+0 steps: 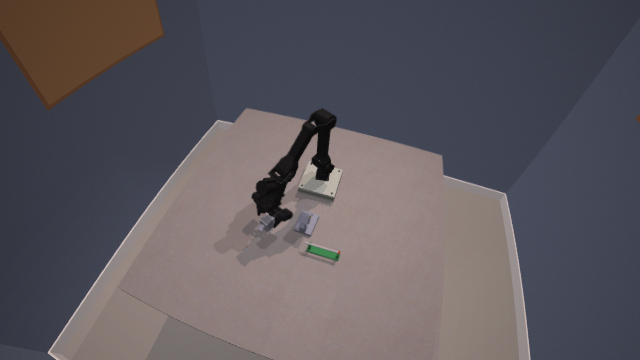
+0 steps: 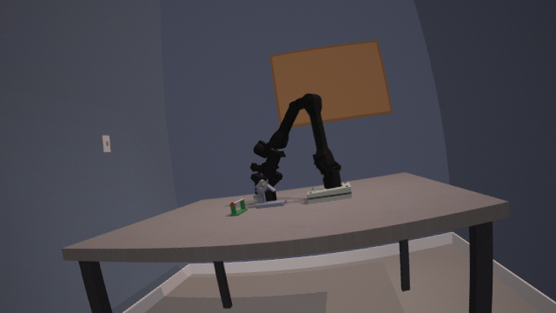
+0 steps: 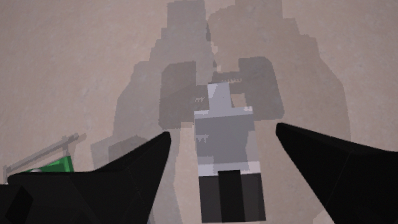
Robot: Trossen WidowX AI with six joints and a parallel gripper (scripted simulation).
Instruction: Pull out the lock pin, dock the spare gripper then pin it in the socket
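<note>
Now: gripper tip 20 mm above the spare gripper and 10 mm past it. The rest, counted from my gripper tip: mount block: 170 mm to the left, 30 mm behind, 10 mm above; then green cradle: 260 mm to the left, 80 mm ahead, 20 mm below.
</note>
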